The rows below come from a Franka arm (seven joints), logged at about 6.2 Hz.
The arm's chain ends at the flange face. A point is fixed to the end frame.
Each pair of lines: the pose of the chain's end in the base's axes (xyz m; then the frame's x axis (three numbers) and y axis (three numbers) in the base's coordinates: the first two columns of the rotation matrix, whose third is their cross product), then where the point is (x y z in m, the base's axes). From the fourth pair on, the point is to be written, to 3 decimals.
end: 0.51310, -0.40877, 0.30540, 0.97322, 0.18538, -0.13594, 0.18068, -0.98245, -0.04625
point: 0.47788 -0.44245 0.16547
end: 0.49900, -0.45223, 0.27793, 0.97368, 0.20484, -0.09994, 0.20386, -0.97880, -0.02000
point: 0.47028 -0.48926 0.13736
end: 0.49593, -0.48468, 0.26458, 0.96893, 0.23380, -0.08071, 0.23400, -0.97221, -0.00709
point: 0.47142 -0.52370 0.12375
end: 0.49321, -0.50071, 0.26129, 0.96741, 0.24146, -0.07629, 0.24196, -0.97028, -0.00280
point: 0.470 -0.540 0.120
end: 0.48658, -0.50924, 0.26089, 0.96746, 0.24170, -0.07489, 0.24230, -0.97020, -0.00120
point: 0.463 -0.549 0.120
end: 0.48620, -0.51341, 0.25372, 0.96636, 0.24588, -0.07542, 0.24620, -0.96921, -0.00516
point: 0.463 -0.553 0.113
